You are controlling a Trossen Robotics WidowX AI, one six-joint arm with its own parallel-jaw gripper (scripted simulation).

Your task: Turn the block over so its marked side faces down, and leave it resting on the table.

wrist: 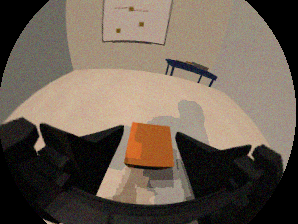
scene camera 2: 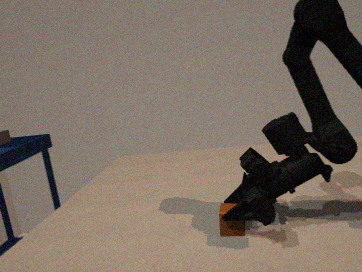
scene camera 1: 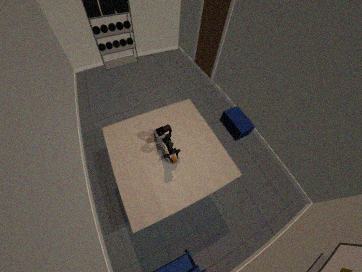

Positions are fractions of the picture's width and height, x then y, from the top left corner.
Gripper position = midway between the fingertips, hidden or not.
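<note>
My gripper (scene camera 2: 0.62, 0.78) (wrist: 0.51, 0.59): open, holding nothing. Orange block (wrist: 0.50, 0.66) visible too.
</note>
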